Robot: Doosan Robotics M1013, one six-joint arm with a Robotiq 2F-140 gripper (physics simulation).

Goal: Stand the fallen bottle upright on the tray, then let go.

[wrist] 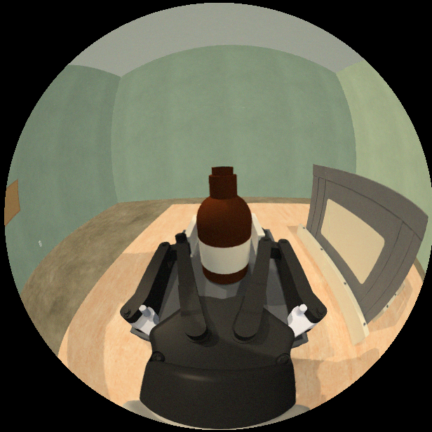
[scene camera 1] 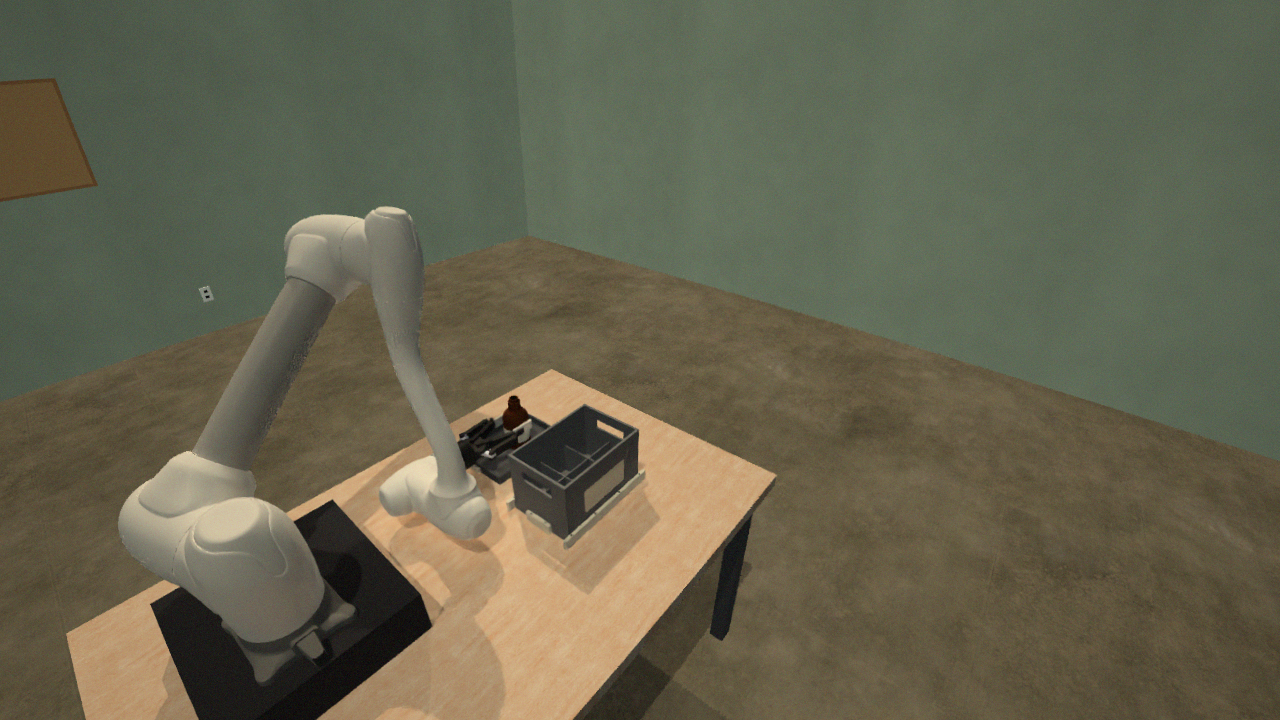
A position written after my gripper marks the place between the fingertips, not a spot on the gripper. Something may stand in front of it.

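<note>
A brown bottle (scene camera 1: 515,415) is here, and I see the bottle (wrist: 223,220) from the wrist as well. My own gripper (scene camera 1: 520,418) shows too, and the wrist view gives me that gripper (wrist: 224,221) a second time.
</note>
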